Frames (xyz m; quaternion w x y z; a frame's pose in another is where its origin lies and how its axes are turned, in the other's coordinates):
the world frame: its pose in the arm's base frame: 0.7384 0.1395 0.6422 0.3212 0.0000 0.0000 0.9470
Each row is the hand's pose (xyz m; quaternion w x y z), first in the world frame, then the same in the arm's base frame.
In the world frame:
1: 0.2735 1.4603 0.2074 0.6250 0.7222 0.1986 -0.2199
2: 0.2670 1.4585 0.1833 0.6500 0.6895 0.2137 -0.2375
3: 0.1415 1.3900 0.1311 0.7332 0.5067 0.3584 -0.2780
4: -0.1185 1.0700 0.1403 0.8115 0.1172 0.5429 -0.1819
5: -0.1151 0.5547 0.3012 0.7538 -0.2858 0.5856 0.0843
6: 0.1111 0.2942 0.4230 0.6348 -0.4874 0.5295 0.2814
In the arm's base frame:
1: -0.3671 -0.8531 0.8496 0.4090 0.0439 0.7477 0.5212
2: -0.3608 -0.8556 0.8255 0.4337 0.0191 0.7216 0.5393
3: -0.2195 -0.8776 0.7733 0.4988 -0.1766 0.5950 0.6050
4: 0.1815 -0.7818 0.7825 0.4329 -0.4765 0.2854 0.7100
5: 0.4923 -0.3708 0.9434 0.1623 -0.6464 -0.0826 0.7410
6: 0.4712 -0.0264 1.0652 0.0626 0.6580 0.2915 -0.6915

